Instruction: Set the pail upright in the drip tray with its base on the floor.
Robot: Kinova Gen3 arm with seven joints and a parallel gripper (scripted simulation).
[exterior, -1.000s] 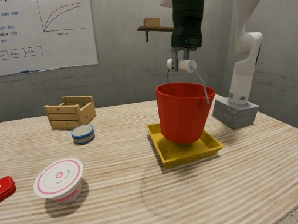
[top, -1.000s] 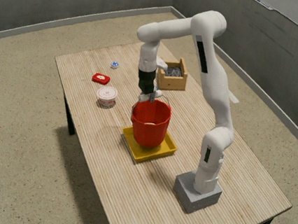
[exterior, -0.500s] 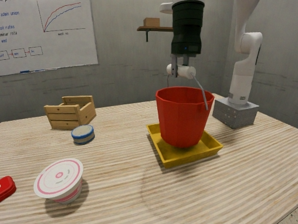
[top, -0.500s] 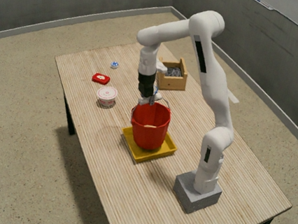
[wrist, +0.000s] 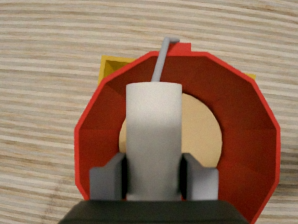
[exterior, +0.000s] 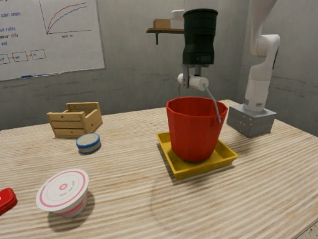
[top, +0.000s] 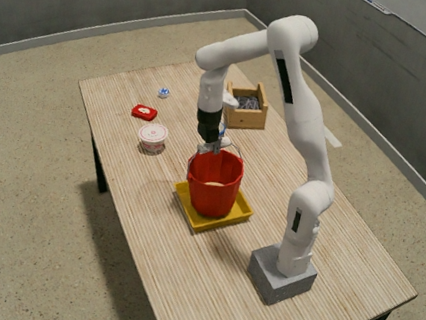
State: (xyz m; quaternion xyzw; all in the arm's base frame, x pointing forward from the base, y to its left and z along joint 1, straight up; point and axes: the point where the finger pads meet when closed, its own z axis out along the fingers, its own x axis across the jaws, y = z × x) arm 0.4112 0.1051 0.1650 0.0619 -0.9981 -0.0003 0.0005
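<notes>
Right now the red pail is 1 cm behind my hand and 10 cm below it. The rest, counted from my hand: yellow drip tray 2 cm behind, 25 cm below; blue-rimmed round tin 37 cm ahead, 15 cm to the right, 24 cm below; pail handle 1 cm behind, 3 cm below.
</notes>
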